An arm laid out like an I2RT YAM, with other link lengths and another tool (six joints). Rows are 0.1 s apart.
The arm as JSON. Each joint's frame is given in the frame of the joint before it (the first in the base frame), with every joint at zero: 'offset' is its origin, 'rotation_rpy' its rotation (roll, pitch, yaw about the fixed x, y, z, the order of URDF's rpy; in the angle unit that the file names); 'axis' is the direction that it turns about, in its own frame. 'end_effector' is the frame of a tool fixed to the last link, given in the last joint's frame.
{
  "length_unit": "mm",
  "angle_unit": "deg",
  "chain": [
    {
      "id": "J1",
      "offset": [
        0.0,
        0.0,
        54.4
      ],
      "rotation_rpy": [
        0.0,
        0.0,
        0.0
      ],
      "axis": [
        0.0,
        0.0,
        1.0
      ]
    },
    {
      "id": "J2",
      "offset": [
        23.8,
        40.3,
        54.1
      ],
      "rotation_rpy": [
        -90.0,
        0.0,
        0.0
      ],
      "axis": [
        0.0,
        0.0,
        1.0
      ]
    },
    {
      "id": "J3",
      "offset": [
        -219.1,
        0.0,
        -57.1
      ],
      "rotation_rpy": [
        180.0,
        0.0,
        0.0
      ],
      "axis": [
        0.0,
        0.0,
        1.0
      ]
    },
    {
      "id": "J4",
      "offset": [
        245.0,
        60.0,
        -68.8
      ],
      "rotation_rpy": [
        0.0,
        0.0,
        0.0
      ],
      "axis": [
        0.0,
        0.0,
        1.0
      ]
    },
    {
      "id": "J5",
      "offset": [
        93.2,
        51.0,
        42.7
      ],
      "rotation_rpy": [
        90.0,
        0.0,
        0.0
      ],
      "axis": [
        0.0,
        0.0,
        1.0
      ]
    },
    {
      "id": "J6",
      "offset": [
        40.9,
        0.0,
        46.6
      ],
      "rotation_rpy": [
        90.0,
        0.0,
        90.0
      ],
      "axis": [
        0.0,
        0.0,
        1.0
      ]
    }
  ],
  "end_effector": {
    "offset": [
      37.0,
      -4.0,
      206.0
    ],
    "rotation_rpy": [
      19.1,
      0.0,
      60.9
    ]
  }
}
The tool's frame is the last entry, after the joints.
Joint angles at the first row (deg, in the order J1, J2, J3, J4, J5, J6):
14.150 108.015 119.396 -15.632 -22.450 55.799
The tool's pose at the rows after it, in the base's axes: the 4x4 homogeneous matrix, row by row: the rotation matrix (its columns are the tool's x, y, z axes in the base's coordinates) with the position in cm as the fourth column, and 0 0 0 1 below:
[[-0.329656, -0.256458, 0.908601, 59.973], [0.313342, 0.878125, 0.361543, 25.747], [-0.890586, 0.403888, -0.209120, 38.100], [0, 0, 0, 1]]
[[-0.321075, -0.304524, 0.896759, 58.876], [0.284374, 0.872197, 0.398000, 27.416], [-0.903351, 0.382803, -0.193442, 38.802], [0, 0, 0, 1]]
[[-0.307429, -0.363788, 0.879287, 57.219], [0.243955, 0.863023, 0.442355, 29.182], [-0.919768, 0.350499, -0.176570, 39.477], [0, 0, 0, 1]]
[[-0.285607, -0.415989, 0.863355, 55.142], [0.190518, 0.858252, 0.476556, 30.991], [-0.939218, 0.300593, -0.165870, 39.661], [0, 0, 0, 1]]
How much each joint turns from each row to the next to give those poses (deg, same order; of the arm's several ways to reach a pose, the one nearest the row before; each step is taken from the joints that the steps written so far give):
1.737 0.551 1.654 -0.934 -0.685 -1.494
1.365 -0.390 0.415 -0.340 -1.068 -1.492
1.469 -1.461 -0.881 -0.284 -1.574 -2.234
2.166 -2.677 -2.709 -0.376 -0.377 -3.315

